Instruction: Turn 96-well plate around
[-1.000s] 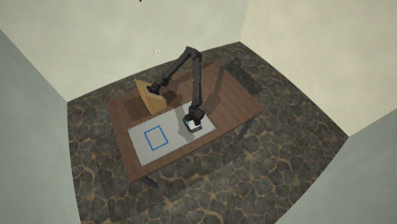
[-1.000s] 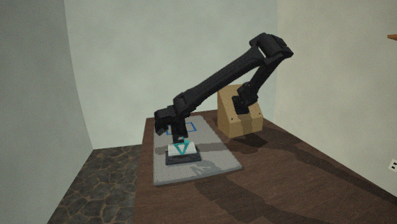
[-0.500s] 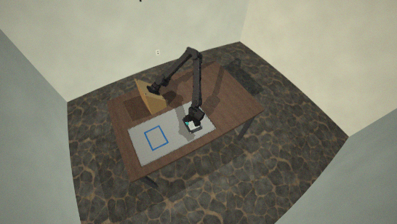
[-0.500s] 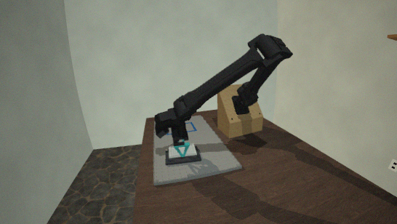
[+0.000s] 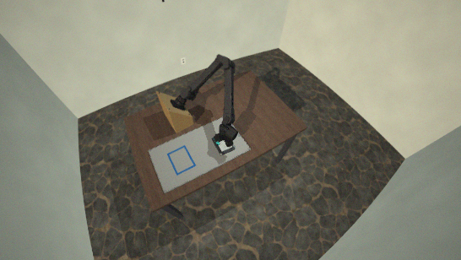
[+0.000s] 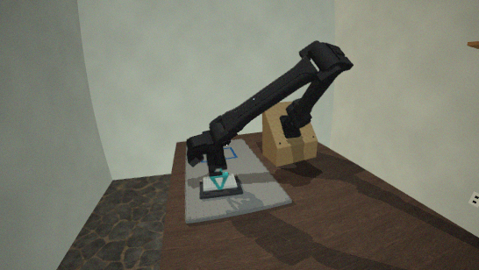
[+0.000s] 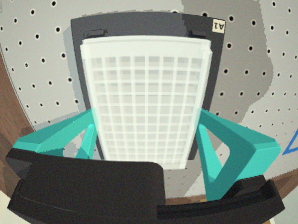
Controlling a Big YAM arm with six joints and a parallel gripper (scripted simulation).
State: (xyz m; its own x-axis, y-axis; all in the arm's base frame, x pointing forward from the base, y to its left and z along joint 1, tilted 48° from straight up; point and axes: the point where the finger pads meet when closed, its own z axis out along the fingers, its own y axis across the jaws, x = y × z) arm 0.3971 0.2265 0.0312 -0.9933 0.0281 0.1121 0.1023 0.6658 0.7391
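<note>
Right now the white 96-well plate is right at my hand. From my hand the other things lie so: A1 mark: 7 cm ahead, 6 cm to the right, 2 cm below; then dark plate nest N1: 3 cm below.
</note>
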